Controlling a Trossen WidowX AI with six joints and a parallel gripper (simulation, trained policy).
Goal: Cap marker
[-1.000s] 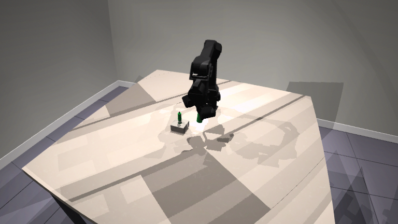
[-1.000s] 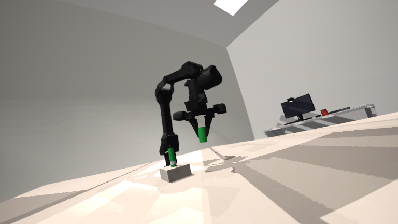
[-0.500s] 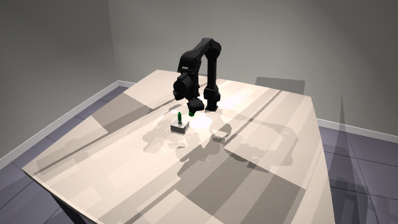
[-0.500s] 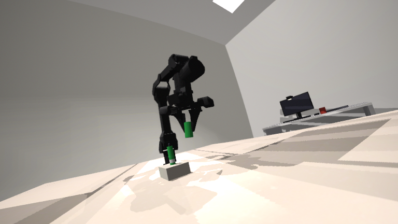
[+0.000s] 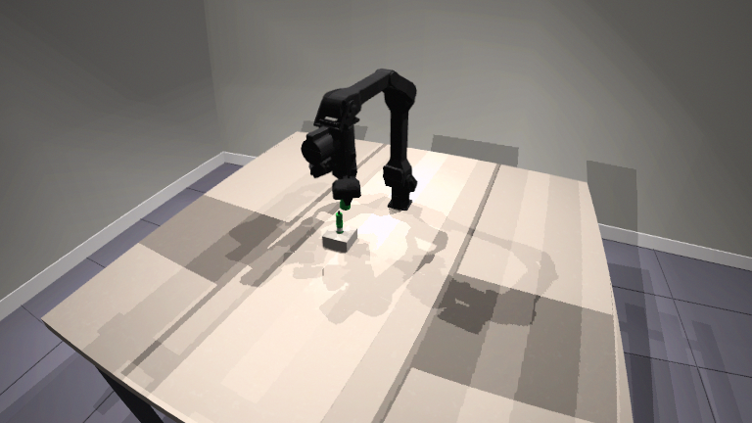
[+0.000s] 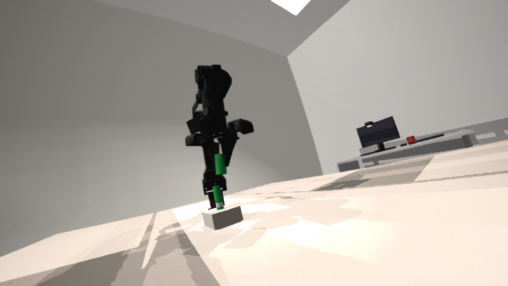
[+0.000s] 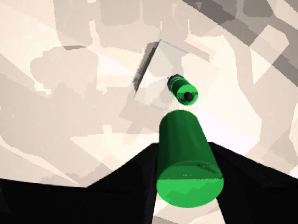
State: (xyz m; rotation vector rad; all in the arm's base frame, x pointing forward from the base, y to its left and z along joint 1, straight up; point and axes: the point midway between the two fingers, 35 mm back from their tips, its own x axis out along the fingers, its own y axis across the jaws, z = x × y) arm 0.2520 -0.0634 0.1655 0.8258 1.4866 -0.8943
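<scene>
Now: the holder block 2 cm to the right of my gripper tip and 11 cm below it. From my gripper tip the other things lie so: green cap: 1 cm above.
</scene>
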